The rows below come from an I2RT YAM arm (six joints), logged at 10 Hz.
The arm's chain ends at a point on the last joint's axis. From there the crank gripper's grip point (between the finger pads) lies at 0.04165 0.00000 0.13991 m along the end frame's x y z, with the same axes.
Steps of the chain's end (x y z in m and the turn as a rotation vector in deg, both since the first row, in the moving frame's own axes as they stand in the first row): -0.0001 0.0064 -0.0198 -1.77 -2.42 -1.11; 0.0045 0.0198 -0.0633 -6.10 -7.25 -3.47; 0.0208 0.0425 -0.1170 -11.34 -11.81 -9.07; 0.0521 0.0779 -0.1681 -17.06 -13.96 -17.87; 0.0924 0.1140 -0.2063 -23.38 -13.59 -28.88; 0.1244 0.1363 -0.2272 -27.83 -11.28 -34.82; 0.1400 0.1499 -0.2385 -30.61 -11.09 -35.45; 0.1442 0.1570 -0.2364 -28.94 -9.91 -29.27; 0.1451 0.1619 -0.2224 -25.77 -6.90 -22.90
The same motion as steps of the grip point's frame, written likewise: -0.0060 0.0100 -0.0182 -1.77 -2.42 -1.11; -0.0131 0.0329 -0.0598 -6.10 -7.25 -3.47; -0.0068 0.0663 -0.1136 -11.34 -11.81 -9.07; 0.0226 0.1121 -0.1666 -17.06 -13.96 -17.87; 0.0694 0.1573 -0.2080 -23.38 -13.59 -28.88; 0.1112 0.1843 -0.2322 -27.83 -11.28 -34.82; 0.1295 0.2032 -0.2462 -30.61 -11.09 -35.45; 0.1336 0.2097 -0.2437 -28.94 -9.91 -29.27; 0.1380 0.2097 -0.2288 -25.77 -6.90 -22.90
